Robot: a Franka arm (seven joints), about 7 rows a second.
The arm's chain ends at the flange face. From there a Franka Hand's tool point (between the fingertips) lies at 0.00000 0.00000 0.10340 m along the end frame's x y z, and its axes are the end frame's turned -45 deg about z.
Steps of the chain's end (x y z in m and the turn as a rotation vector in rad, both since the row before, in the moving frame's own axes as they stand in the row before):
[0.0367 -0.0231 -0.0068 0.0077 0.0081 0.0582]
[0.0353 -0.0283 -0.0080 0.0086 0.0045 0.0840]
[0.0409 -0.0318 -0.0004 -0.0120 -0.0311 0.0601]
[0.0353 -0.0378 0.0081 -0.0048 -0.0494 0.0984]
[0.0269 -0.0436 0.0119 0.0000 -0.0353 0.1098]
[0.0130 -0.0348 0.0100 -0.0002 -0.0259 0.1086]
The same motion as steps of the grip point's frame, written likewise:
[0.0434 0.0097 -0.0068 -0.0003 0.0112 0.0582]
[0.0459 0.0047 -0.0080 0.0029 0.0093 0.0840]
[0.0483 0.0049 -0.0005 0.0135 -0.0305 0.0601]
[0.0479 -0.0052 0.0080 0.0315 -0.0383 0.0984]
[0.0474 -0.0145 0.0118 0.0250 -0.0250 0.1098]
[0.0320 -0.0174 0.0100 0.0182 -0.0185 0.1086]

